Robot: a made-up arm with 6 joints. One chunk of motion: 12 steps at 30 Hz.
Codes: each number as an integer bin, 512 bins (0 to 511) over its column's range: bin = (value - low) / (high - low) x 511, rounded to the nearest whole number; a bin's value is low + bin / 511 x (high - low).
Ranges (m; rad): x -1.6..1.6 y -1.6..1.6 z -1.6..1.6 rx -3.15..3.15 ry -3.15..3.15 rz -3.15..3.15
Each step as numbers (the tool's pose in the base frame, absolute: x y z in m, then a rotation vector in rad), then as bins.
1 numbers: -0.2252 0.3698 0.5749 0.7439 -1.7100 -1.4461
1 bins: 220 315 347 316 117 138
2 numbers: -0.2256 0.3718 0.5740 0.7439 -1.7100 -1.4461
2 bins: 219 315 347 316 117 138
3 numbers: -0.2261 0.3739 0.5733 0.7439 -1.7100 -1.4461
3 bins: 219 315 347 316 117 138
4 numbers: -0.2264 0.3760 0.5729 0.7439 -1.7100 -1.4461
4 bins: 219 316 347 316 117 138
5 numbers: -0.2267 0.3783 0.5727 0.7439 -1.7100 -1.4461
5 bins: 219 316 347 316 117 138
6 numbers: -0.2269 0.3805 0.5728 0.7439 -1.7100 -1.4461
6 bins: 219 316 347 316 117 138
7 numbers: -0.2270 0.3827 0.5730 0.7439 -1.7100 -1.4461
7 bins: 219 317 347 316 117 138
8 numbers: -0.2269 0.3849 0.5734 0.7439 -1.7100 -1.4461
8 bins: 219 317 347 316 117 138
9 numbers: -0.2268 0.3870 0.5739 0.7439 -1.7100 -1.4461
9 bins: 219 317 347 316 117 138
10 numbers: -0.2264 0.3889 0.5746 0.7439 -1.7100 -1.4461
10 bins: 219 318 347 316 117 138
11 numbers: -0.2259 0.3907 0.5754 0.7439 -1.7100 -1.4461
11 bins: 219 318 347 316 117 138
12 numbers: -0.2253 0.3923 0.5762 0.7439 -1.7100 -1.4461
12 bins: 220 318 348 316 117 138
